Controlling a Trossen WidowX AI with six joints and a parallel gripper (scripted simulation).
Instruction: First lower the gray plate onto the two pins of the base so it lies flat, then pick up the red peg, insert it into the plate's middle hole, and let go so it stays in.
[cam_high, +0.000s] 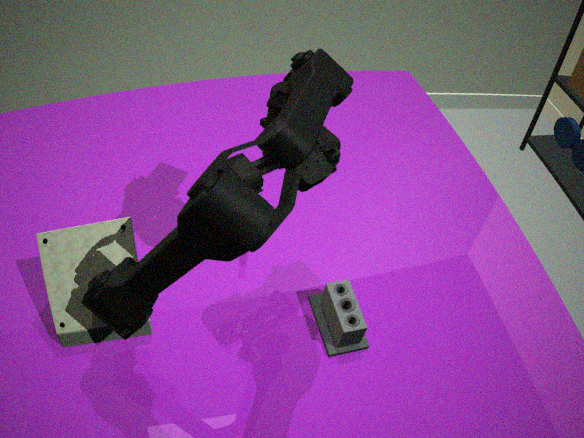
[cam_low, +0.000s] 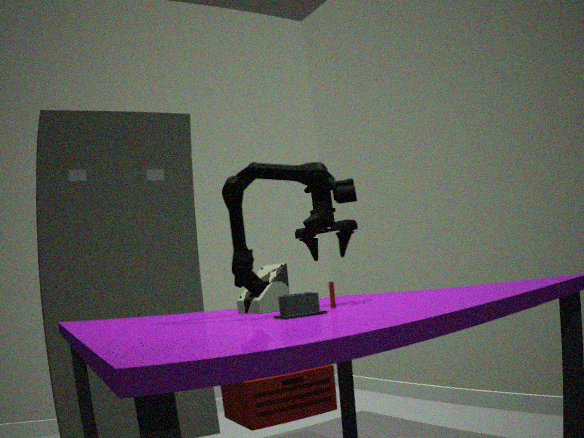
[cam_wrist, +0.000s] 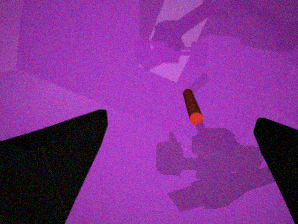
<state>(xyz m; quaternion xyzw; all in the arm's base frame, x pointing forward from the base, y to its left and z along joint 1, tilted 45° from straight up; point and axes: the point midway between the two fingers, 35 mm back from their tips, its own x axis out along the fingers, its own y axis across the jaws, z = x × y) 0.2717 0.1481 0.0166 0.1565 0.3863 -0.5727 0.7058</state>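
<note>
The red peg lies 110 mm below my gripper tip, 30 mm behind it and 20 mm to the left of it. Round my gripper tip: flat base (160 mm to the right, 140 mm below, 80 mm ahead); then gray plate (160 mm to the right, 100 mm below, 80 mm ahead).
</note>
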